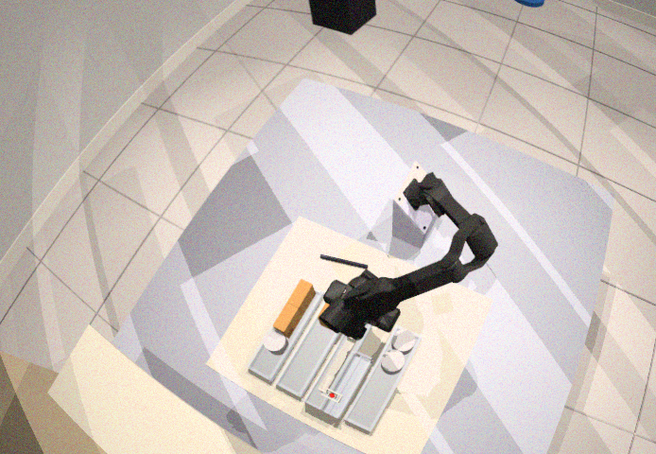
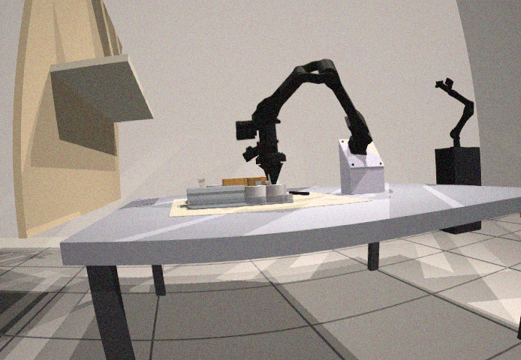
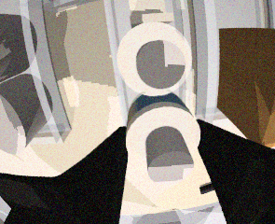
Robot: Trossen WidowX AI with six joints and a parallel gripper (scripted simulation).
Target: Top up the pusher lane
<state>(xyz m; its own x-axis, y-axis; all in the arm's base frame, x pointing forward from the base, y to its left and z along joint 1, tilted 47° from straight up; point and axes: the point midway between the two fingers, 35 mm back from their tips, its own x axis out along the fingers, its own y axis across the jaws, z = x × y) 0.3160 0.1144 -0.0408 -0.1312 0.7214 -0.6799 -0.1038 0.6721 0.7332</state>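
My gripper tip is now 160 mm short of the lane block, 40 mm to the right of it and 30 mm above it. Round my gripper tip: dark rod: 110 mm behind, 150 mm to the right, 40 mm below; then red dot: 220 mm ahead, 70 mm to the left, 20 mm above.
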